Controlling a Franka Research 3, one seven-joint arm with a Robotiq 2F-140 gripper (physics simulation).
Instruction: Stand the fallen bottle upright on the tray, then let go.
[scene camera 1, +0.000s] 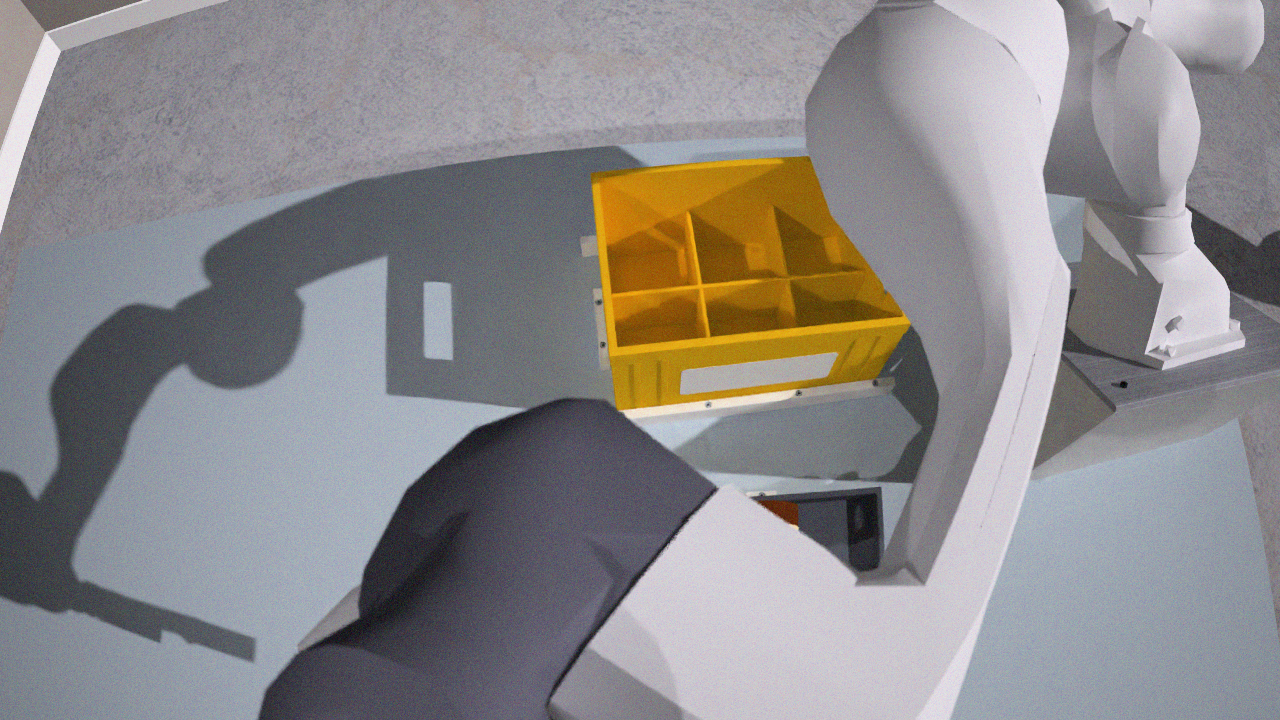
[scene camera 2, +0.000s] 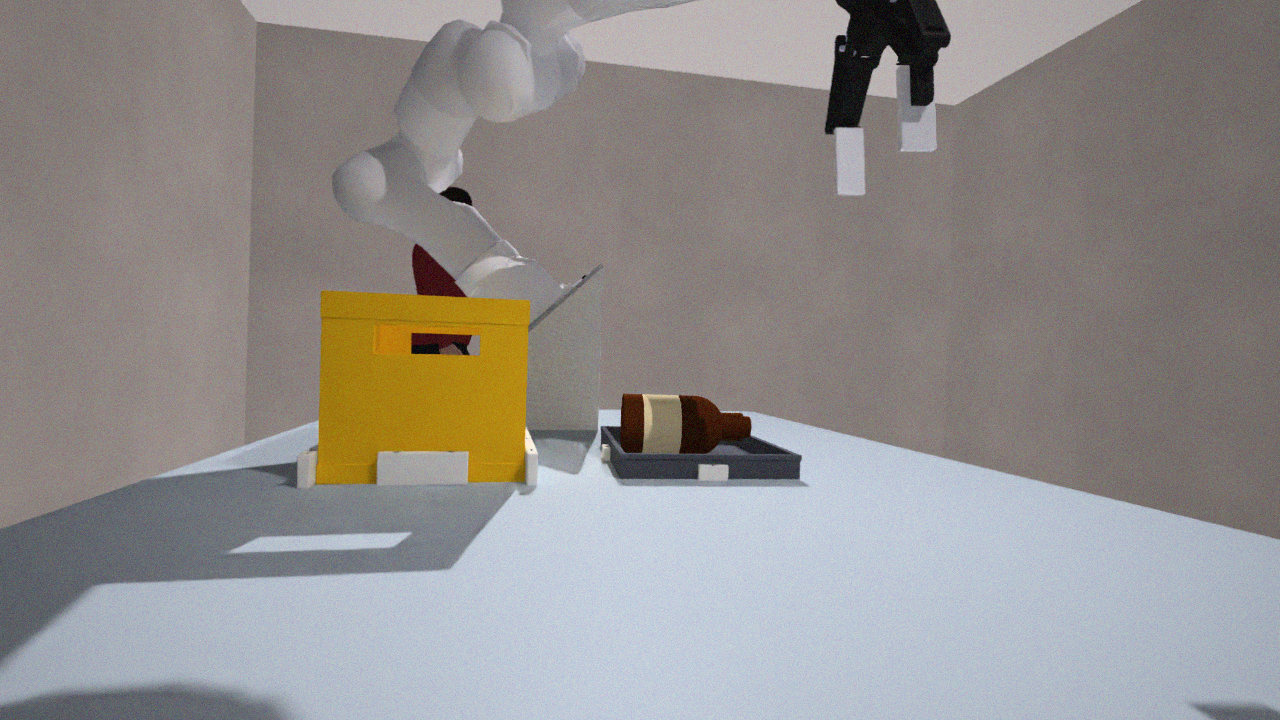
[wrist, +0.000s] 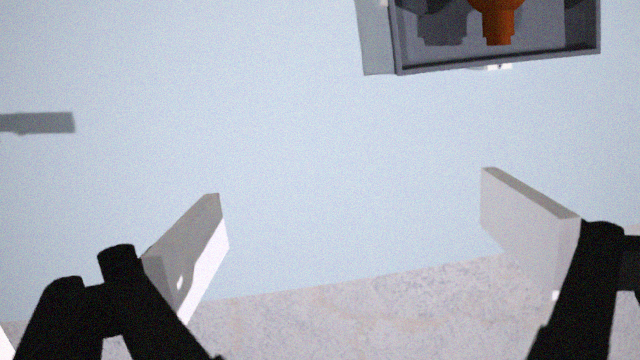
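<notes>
A brown bottle (scene camera 2: 702, 424) (wrist: 499, 22) with a cream label lies on its side in the dark grey tray (scene camera 2: 707, 467) (wrist: 505, 59). In scene camera 2 its neck points right; in the wrist view its neck shows at the top right. In scene camera 1 a small part of the bottle (scene camera 1: 782, 512) and the right end of the tray (scene camera 1: 864, 528) show; the arm hides the rest. My gripper (scene camera 2: 881, 170) (wrist: 352, 209) is open and empty, high above the table and off to the neck side of the tray. The gripper is hidden in scene camera 1.
A yellow crate (scene camera 1: 760, 352) (scene camera 2: 423, 402) with open compartments stands beside the tray, inside low white strips (scene camera 1: 756, 399). The arm's base (scene camera 1: 1150, 295) stands behind them, to the right in scene camera 1. A person in red (scene camera 2: 435, 273) is partly hidden behind the crate and arm.
</notes>
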